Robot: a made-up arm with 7 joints.
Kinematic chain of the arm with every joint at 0, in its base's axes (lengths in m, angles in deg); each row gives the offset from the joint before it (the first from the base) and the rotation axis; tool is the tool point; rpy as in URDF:
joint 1: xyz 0 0 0.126 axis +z
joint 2: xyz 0 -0.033 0.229 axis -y
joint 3: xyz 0 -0.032 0.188 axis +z
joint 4: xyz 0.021 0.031 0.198 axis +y
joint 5: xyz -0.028 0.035 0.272 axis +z
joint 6: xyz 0 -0.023 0.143 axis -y
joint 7: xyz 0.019 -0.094 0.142 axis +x
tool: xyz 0 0 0 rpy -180 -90 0
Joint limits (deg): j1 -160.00..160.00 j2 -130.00..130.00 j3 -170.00..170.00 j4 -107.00..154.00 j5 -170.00..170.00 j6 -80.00..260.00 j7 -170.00..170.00
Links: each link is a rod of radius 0.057 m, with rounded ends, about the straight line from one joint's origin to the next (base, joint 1, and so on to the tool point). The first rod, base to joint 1, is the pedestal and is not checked.
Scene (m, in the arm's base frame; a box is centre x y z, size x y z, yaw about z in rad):
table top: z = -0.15
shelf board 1: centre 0.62 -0.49 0 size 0.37 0.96 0.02 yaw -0.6
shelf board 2: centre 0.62 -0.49 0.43 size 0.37 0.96 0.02 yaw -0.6
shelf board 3: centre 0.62 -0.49 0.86 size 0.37 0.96 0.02 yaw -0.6
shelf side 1: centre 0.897 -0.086 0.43 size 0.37 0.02 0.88 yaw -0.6
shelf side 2: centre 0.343 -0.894 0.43 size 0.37 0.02 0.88 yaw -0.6
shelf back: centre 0.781 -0.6 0.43 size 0.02 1 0.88 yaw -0.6
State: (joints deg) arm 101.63 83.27 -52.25 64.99 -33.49 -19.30 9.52
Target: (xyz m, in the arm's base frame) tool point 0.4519 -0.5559 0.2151
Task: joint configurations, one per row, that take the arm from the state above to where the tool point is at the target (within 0.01 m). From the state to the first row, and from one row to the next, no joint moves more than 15 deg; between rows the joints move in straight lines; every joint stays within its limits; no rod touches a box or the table.
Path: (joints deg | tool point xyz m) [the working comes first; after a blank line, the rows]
Joints at the target: 72.52 105.34 -83.58 85.12 -29.11 -42.89 9.52
Straight joint move there: touches shelf board 2.

1: 86.86 89.95 -50.06 73.57 -32.55 -24.74 1.80 | 0.4854 -0.5901 0.6376
2: 72.10 96.62 -47.87 82.15 -31.61 -30.18 -5.92 | 0.3403 -0.6401 0.6032
3: 57.33 103.30 -45.68 90.72 -30.67 -35.62 -13.64 | 0.1896 -0.6506 0.5754
4: 42.57 109.97 -43.49 99.30 -29.73 -41.06 -21.36 | 0.0459 -0.6222 0.5527
5: 27.80 116.65 -41.30 107.88 -28.79 -46.50 -29.08 | -0.0793 -0.5598 0.5328
6: 13.04 123.32 -39.10 116.46 -27.85 -51.95 -36.80 | -0.1762 -0.4718 0.5142
7: -1.73 130.00 -36.91 125.03 -26.91 -57.39 -44.52 | -0.2392 -0.3700 0.4951
8: 10.35 122.86 -50.84 122.03 -25.52 -58.81 -31.01 | -0.1006 -0.4616 0.4495
9: 22.43 115.71 -64.77 119.03 -24.13 -60.23 -17.50 | 0.0470 -0.4951 0.3831
10: 34.51 108.57 -78.70 116.03 -22.73 -61.65 -3.99 | 0.1752 -0.4774 0.3020
11: 46.59 101.43 -92.63 113.02 -21.34 -63.08 9.52 | 0.2638 -0.4272 0.2151
12: 59.55 103.38 -88.10 99.07 -25.23 -52.98 9.52 | 0.3584 -0.5004 0.2169
13: 72.52 105.34 -83.58 85.12 -29.11 -42.89 9.52 | 0.4519 -0.5559 0.2151

